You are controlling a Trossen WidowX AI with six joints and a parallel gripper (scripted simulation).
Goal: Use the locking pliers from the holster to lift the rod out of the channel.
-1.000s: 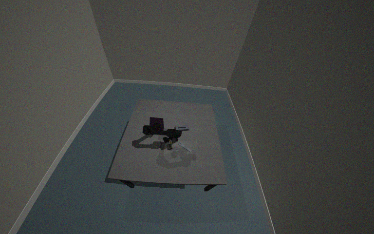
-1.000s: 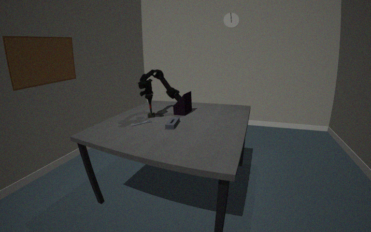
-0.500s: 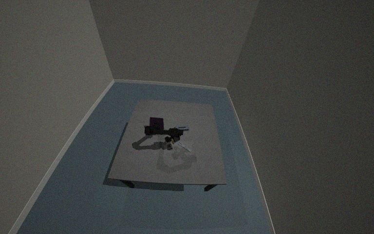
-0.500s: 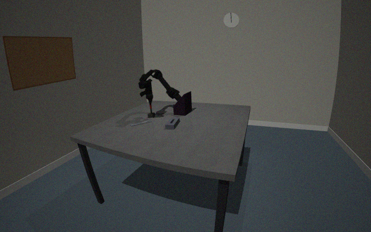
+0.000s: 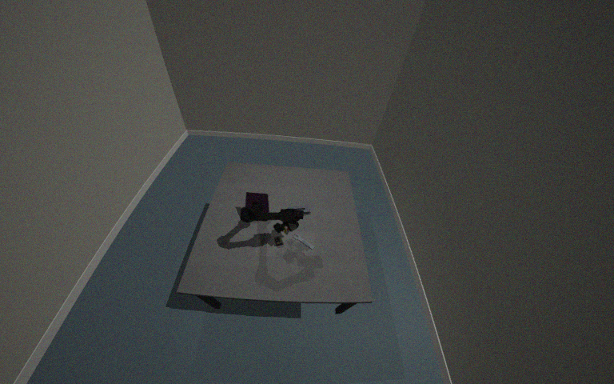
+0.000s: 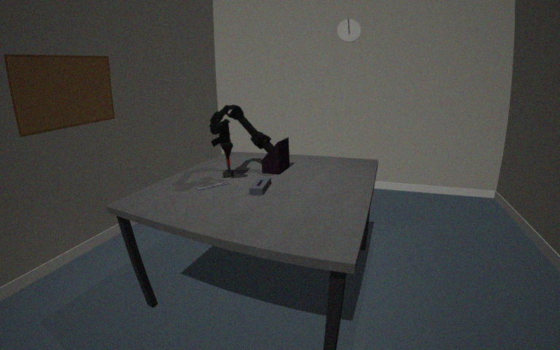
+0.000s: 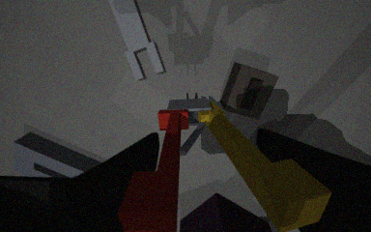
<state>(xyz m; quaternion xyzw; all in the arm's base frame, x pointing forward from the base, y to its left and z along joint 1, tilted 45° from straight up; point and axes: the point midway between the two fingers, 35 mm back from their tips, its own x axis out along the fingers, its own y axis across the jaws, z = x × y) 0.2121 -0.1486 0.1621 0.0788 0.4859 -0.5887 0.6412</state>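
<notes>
My gripper tip is 240 mm to the right of the channel block, 130 mm short of it and 120 mm above it. Also, from my gripper tip: yellow handle: 10 mm to the right, 10 mm behind; then holster block: 130 mm below, 60 mm behind, 30 mm to the right.
</notes>
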